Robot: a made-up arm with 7 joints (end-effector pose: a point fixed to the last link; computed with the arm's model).
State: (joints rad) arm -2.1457 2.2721 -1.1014 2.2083 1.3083 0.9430 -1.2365
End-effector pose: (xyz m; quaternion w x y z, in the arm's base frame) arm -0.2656 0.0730 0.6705 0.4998 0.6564 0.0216 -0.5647
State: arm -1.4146 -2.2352 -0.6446 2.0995 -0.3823 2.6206 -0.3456
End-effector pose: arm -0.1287 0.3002 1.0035 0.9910 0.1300 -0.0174 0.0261
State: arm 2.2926 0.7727 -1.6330 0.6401 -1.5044 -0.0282 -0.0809
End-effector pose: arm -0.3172 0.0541 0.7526 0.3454 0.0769 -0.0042 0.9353
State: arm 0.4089 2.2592 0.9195 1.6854 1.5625 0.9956 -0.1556
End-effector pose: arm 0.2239 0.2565 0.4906 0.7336 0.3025 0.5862 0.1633
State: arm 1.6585 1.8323 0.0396 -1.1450 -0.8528 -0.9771 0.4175
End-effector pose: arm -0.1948 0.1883 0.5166 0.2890 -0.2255 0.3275 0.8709
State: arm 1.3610 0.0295 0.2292 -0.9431 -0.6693 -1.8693 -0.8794
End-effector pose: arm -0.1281 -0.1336 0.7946 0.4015 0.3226 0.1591 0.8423
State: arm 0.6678 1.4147 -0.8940 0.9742 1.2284 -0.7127 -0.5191
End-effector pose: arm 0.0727 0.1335 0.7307 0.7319 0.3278 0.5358 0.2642
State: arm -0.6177 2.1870 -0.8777 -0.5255 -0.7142 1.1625 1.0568
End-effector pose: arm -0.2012 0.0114 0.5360 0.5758 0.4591 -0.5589 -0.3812
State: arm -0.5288 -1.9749 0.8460 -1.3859 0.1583 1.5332 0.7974
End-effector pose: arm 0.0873 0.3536 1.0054 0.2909 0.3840 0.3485 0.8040
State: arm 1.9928 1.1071 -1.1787 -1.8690 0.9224 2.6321 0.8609
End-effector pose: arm -0.0745 0.0819 0.2392 0.0782 0.8197 0.5345 -0.1907
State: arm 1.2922 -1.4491 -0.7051 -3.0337 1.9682 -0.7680 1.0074
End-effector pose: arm 0.1975 0.0024 0.6170 0.6322 -0.7178 0.2898 0.0353
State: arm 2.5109 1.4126 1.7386 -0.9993 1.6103 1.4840 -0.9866
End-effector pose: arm -0.2735 0.0352 0.5278 0.7986 0.4486 -0.1518 -0.3714
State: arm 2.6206 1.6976 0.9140 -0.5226 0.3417 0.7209 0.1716
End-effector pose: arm -0.1125 0.2323 0.3626 0.4464 -0.3578 -0.8023 -0.1702
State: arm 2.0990 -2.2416 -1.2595 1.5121 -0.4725 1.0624 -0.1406
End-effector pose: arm 0.0304 -0.2572 0.7340 0.0334 -0.3227 0.4029 -0.8558
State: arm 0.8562 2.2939 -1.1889 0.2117 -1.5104 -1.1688 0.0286
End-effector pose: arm 0.0536 -0.1445 0.3850 0.2559 0.3731 0.4791 -0.7522
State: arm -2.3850 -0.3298 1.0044 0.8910 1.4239 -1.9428 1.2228
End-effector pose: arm 0.3839 0.4180 0.7960 0.4014 0.7586 0.2122 0.4673
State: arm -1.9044 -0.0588 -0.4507 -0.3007 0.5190 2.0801 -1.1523
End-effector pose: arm 0.3562 0.1695 0.6255 0.4169 0.2406 0.8219 0.3048
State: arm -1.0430 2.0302 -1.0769 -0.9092 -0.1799 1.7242 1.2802
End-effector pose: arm -0.2304 0.0109 0.4988 0.5207 0.4476 -0.6622 -0.3001
